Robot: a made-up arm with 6 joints. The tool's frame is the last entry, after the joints.
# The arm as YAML. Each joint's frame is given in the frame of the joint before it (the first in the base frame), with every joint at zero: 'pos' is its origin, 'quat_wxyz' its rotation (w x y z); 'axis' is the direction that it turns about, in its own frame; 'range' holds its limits. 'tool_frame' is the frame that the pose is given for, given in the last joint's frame.
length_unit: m
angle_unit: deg
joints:
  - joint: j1
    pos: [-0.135, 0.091, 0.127]
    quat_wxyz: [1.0, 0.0, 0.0, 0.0]
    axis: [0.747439, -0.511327, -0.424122]
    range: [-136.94, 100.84]
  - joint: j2
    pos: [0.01, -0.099, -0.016]
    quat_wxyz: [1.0, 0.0, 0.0, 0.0]
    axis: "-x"
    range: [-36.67, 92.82]
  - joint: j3
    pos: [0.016, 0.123, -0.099]
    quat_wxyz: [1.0, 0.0, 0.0, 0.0]
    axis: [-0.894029, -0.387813, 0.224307]
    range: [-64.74, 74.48]
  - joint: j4
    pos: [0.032, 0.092, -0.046]
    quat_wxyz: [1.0, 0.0, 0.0, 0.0]
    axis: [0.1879, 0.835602, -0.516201]
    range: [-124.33, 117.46]
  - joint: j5
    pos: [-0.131, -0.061, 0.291]
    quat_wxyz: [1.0, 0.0, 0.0, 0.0]
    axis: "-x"
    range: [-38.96, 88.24]
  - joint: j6
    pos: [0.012, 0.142, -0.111]
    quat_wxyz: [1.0, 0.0, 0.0, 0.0]
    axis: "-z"
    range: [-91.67, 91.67]
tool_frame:
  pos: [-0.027, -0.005, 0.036]
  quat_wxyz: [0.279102, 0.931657, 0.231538, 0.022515]
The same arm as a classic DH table. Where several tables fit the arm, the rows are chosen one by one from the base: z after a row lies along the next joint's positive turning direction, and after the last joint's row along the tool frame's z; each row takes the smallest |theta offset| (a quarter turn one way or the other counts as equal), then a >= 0, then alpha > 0; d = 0 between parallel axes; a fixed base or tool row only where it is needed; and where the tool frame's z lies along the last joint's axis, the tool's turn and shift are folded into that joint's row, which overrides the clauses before.
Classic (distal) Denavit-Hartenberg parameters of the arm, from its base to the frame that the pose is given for. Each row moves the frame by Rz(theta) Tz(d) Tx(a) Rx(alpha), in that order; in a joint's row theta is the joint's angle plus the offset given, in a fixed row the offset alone. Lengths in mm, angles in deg.
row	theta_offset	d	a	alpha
base (fixed)	55.62	50.8	-1.1	115.10
j1	-58.20	-49.7	-50.9	138.37
j2	69.72	382.6	24.1	-26.62
j3	2.06	-363.8	-9.0	127.43
j4	0.94	-111.4	-215.5	-100.83
j5	58.29	79.8	-142.0	90.00
j6	71.43	81.1	27.2	32.52
tool (fixed)	170.66	-7.2	0.0	0.00
Joint limits (deg, base to tool): -136.94..100.84 -36.67..92.82 -64.74..74.48 -124.33..117.46 -38.96..88.24 -91.67..91.67

